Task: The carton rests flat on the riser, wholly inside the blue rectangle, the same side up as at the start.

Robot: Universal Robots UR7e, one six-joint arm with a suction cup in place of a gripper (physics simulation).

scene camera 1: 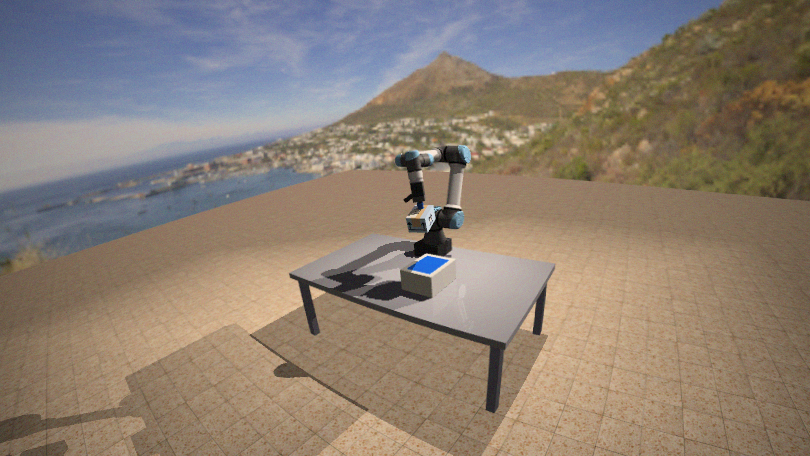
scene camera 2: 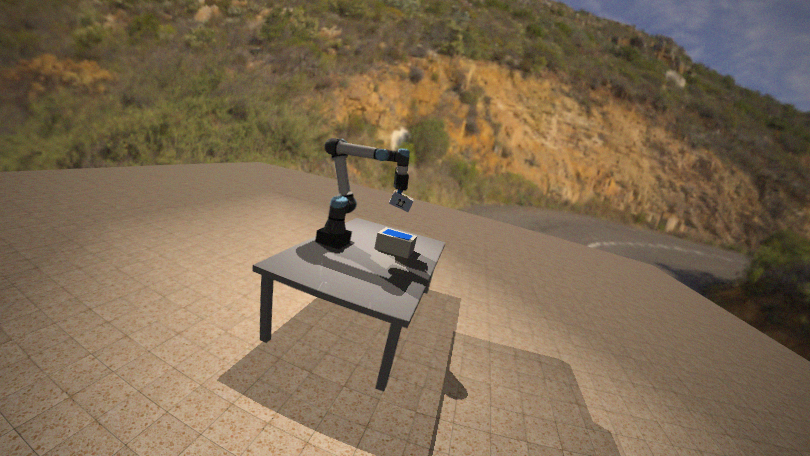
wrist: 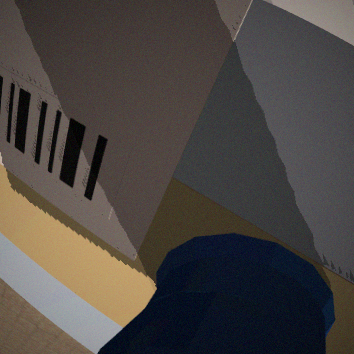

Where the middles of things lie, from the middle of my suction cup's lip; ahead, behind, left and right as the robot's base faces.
I see my suction cup 20 mm short of the carton (wrist: pixel 133 133), 20 mm to the right of it and 60 mm above it. From my suction cup the other things lie so: riser (scene camera 1: pixel 428 275) (30 mm ahead, 60 mm to the left, 370 mm below).
